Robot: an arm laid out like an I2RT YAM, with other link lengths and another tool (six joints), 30 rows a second.
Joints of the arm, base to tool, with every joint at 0 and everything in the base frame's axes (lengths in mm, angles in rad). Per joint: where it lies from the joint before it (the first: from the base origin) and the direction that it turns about. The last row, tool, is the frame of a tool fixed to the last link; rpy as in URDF.
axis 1: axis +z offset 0 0 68
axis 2: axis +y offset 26.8 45.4 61
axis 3: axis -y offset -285.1 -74.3 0
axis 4: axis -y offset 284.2 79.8 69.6
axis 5: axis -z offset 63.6 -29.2 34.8
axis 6: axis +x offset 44.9 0 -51
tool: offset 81 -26 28 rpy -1.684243 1.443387 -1.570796
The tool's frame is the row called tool.
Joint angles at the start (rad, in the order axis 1, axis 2, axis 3, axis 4, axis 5, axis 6): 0.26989 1.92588 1.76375 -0.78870 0.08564 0.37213
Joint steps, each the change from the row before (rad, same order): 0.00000 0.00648 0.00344 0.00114 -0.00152 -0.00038; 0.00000 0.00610 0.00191 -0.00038 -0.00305 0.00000; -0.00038 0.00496 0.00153 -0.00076 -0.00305 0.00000; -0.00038 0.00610 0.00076 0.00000 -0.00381 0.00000; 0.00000 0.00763 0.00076 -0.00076 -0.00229 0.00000; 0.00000 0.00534 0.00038 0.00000 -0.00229 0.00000; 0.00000 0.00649 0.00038 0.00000 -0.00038 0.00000; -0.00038 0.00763 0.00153 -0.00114 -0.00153 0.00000; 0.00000 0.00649 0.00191 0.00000 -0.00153 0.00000; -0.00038 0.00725 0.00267 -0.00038 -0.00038 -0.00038; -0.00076 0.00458 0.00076 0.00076 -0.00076 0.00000
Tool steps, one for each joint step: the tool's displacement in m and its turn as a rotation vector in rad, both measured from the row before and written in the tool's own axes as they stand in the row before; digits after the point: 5 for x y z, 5 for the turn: -0.00013 0.00017 0.00237 -0.00102 0.00225 -0.00029; 0.00065 0.00015 0.00263 -0.00186 0.00517 0.00021; 0.00059 -0.00003 0.00216 -0.00173 0.00473 0.00052; 0.00095 -0.00006 0.00293 -0.00219 0.00603 0.00059; 0.00136 -0.00018 0.00360 -0.00038 0.00795 0.00035; 0.00092 -0.00004 0.00259 -0.00103 0.00536 0.00026; 0.00108 -0.00035 0.00306 0.00111 0.00602 0.00026; 0.00111 -0.00043 0.00337 0.00047 0.00732 0.00065; 0.00060 -0.00008 0.00275 -0.00038 0.00481 0.00024; 0.00047 -0.00040 0.00286 0.00103 0.00488 0.00017; 0.00039 -0.00051 0.00205 0.00041 0.00302 0.00079
